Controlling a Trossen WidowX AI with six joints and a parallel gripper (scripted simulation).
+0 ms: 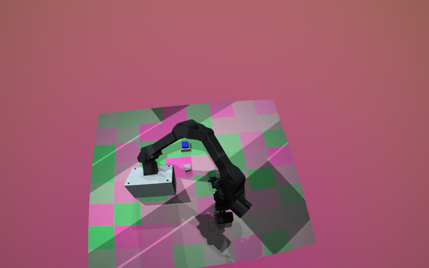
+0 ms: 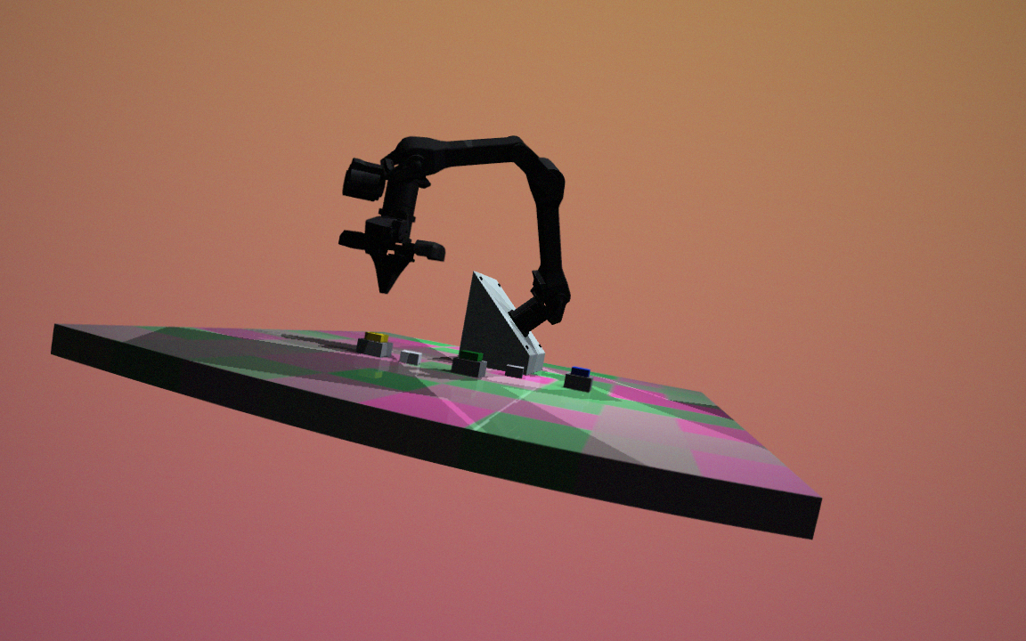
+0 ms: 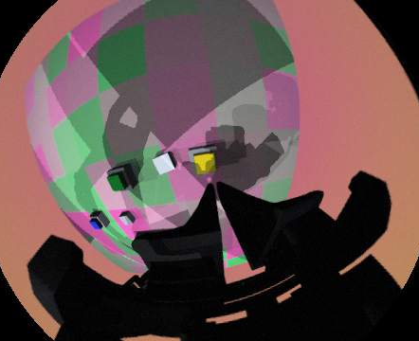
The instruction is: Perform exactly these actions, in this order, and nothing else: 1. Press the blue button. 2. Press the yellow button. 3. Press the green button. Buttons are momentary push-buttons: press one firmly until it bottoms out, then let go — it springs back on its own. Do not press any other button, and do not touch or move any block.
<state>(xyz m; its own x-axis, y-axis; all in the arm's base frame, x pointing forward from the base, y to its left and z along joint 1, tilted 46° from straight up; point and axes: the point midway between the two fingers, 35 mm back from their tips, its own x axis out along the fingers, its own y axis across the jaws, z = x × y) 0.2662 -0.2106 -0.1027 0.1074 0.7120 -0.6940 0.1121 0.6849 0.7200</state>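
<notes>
Now: gripper tip 18 cm to the right of the green button, 8 cm above it and 1 cm short of it. Also, from my gripper tip: yellow button 8 cm below; grey block 25 cm to the left, 10 cm below, 9 cm behind; blue button 37 cm to the left, 8 cm below, 8 cm behind.
</notes>
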